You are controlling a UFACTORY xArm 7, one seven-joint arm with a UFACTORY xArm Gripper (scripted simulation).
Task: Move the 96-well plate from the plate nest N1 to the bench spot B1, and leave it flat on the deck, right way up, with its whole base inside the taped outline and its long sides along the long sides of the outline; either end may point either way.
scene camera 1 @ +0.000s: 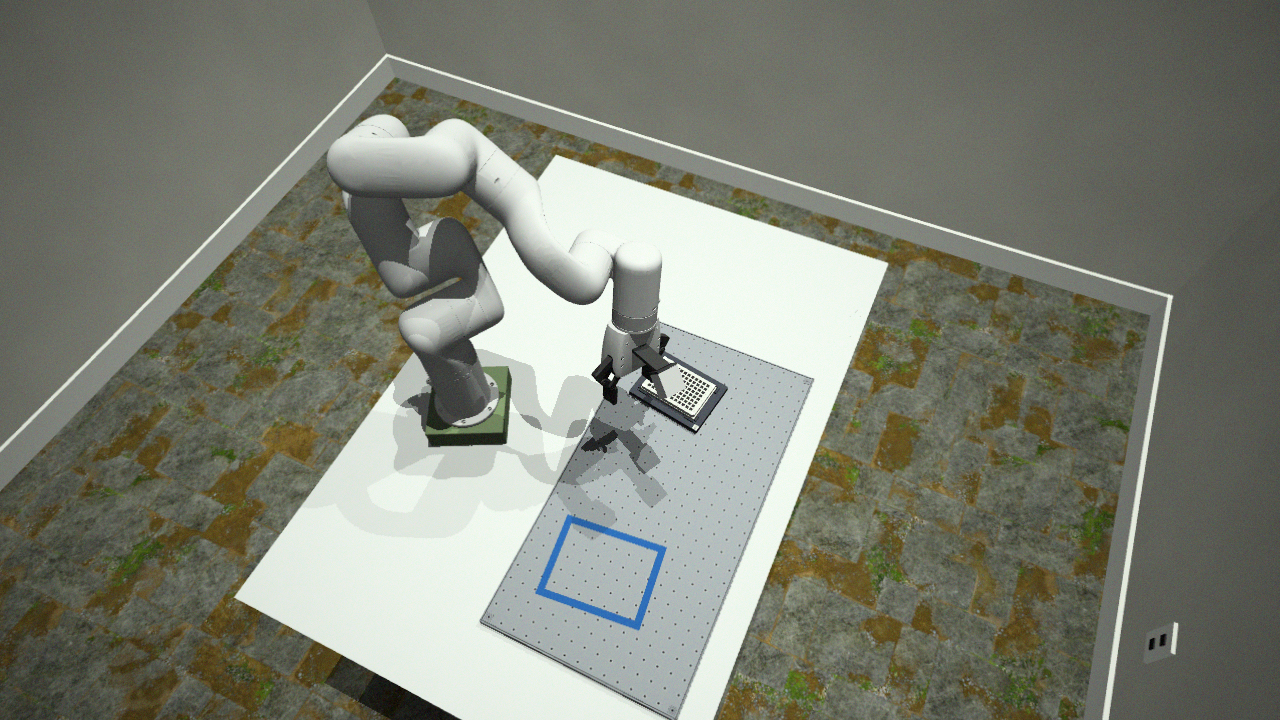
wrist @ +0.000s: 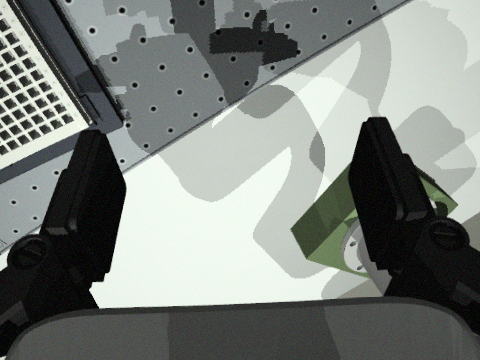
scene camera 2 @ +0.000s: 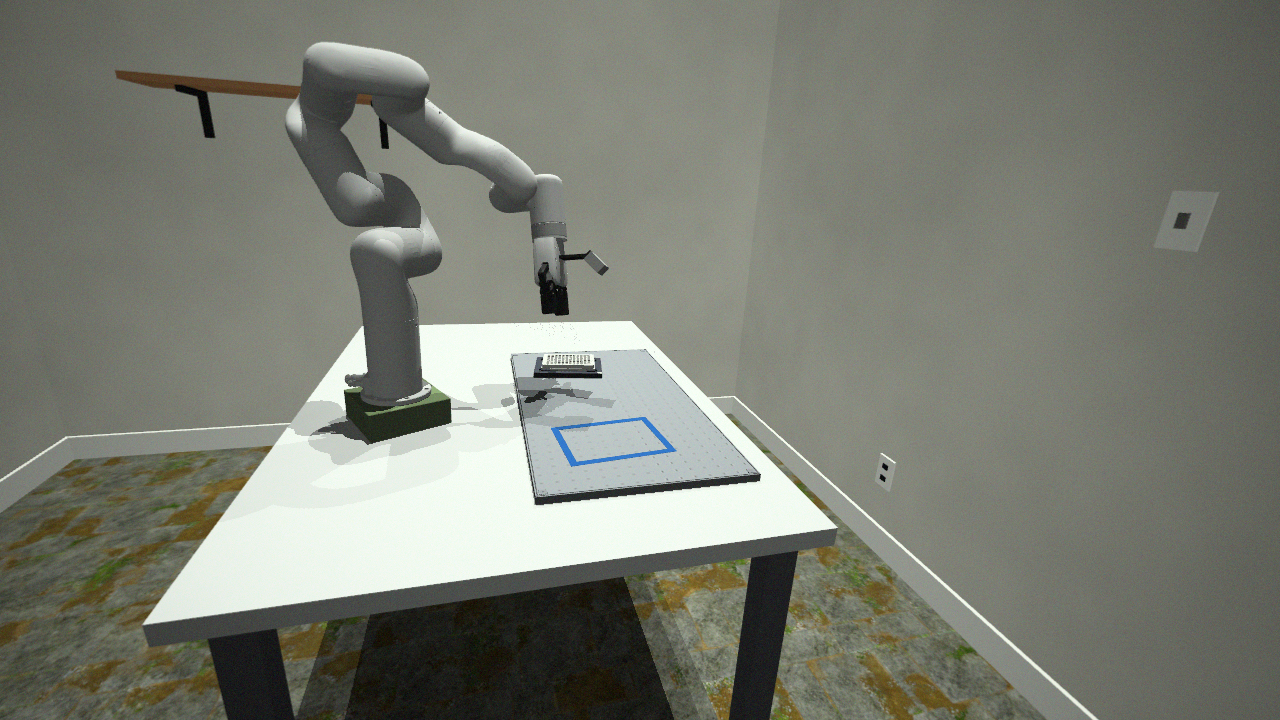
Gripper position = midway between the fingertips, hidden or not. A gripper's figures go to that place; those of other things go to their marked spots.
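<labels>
Gripper [scene camera 1: 629,389] at 138 cm from the lens; white 96-well plate [scene camera 1: 690,401] at 153 cm from the lens.
</labels>
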